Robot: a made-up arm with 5 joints. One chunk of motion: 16 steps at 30 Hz.
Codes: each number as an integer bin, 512 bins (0 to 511) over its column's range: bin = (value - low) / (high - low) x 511, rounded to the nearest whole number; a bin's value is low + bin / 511 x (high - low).
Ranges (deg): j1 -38..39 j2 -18..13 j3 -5..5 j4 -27..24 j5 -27..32
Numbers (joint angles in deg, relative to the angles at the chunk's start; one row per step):
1: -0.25 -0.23 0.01 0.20 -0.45
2: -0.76 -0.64 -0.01 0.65 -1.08
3: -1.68 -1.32 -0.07 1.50 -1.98
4: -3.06 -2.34 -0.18 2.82 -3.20
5: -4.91 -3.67 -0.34 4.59 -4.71
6: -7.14 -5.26 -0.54 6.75 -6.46
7: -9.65 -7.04 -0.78 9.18 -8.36
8: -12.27 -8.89 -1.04 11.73 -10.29
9: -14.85 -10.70 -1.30 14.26 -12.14
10: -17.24 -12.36 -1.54 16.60 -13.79
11: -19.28 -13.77 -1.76 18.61 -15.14
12: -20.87 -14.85 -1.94 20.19 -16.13
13: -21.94 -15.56 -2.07 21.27 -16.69
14: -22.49 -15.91 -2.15 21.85 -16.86
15: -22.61 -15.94 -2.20 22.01 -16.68
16: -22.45 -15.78 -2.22 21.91 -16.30
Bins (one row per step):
1: 251 293 256 273 230
2: 247 286 255 277 224
3: 241 275 252 286 217
4: 232 258 246 299 206
5: 220 236 238 317 193
6: 205 210 228 338 178
7: 188 181 216 363 161
8: 171 150 202 388 145
9: 154 120 189 413 129
10: 138 93 177 437 114
11: 124 70 166 457 103
12: 114 52 156 473 94
13: 107 40 150 484 89
14: 103 34 146 489 88
15: 102 34 143 491 89
16: 103 37 142 490 93

